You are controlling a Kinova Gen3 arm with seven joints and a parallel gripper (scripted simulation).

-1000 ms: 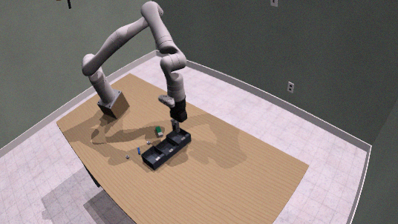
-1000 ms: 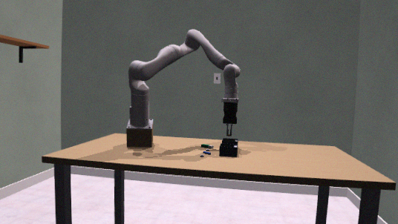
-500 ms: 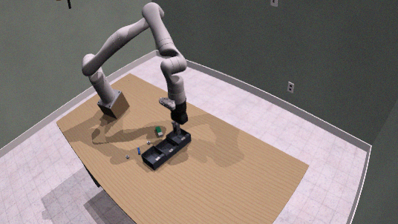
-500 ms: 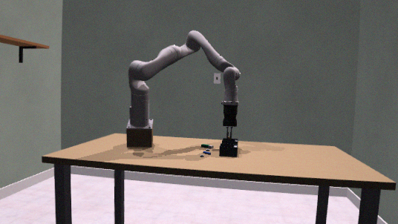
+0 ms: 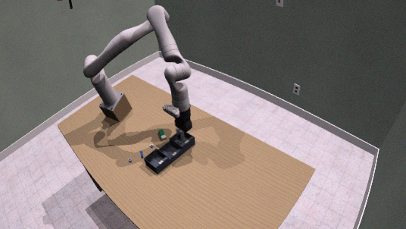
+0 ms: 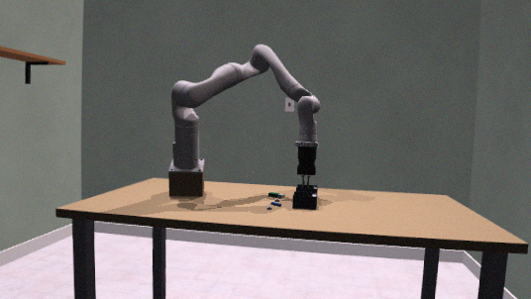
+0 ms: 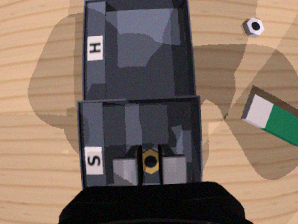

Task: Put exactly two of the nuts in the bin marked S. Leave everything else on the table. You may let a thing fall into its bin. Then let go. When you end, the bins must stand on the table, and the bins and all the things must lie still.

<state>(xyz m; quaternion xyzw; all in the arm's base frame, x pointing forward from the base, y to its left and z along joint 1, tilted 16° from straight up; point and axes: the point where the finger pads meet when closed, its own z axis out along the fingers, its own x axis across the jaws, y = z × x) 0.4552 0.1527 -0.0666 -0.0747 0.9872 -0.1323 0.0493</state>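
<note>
The brass-coloured nut is 2 cm below my hand. The rest, counted from my hand: blue rod: 20 cm to the right, 7 cm behind, 4 cm below; then bin: 8 cm to the right, 2 cm below, 2 cm ahead.
</note>
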